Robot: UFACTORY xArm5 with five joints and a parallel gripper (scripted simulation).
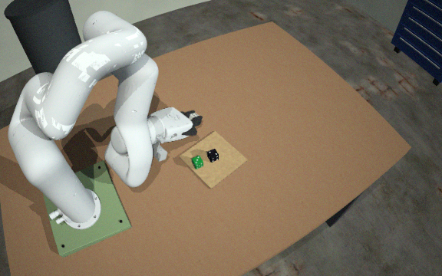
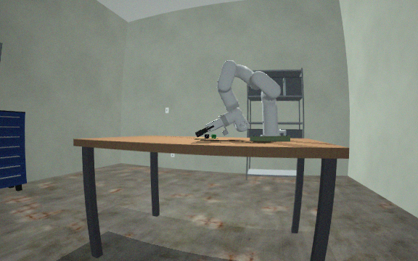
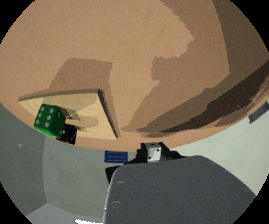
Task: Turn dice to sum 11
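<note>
The green die lies 70 mm behind my hand, 130 mm to the right of it and 20 mm below it. Also, from my hand: tan mat 20 mm behind, 130 mm to the right, 30 mm below; white die 10 mm ahead, 10 mm below; black die 20 mm behind, 130 mm to the right, 20 mm below.
</note>
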